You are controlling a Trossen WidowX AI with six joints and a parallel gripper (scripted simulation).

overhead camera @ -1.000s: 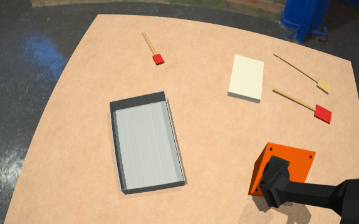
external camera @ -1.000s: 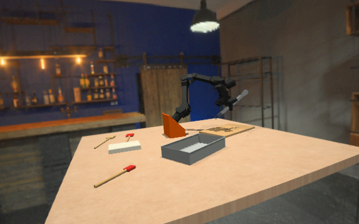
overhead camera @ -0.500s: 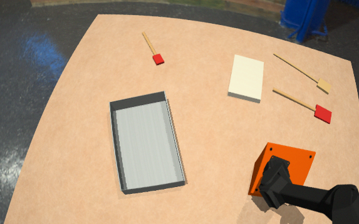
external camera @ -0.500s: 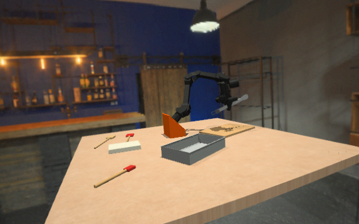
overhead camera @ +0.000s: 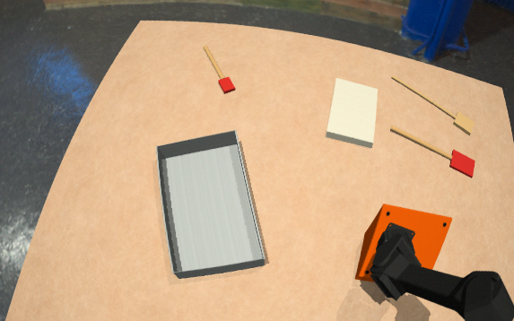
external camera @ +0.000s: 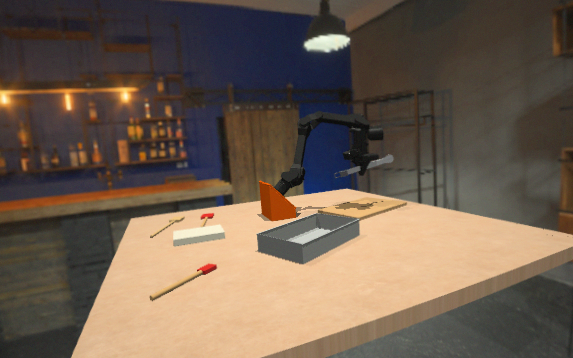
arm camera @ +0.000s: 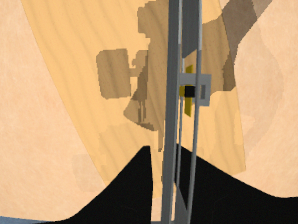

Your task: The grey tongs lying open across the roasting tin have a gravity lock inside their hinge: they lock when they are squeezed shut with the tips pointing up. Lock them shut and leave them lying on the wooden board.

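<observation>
My gripper tip is now 150 mm above the wooden board. From my gripper tip the other things lie so: yellow piece: 40 mm to the right, 30 mm above; grey roasting tin: 360 mm ahead, 370 mm to the right, 130 mm below; cream block: 130 mm ahead, 740 mm to the right, 140 mm below.
</observation>
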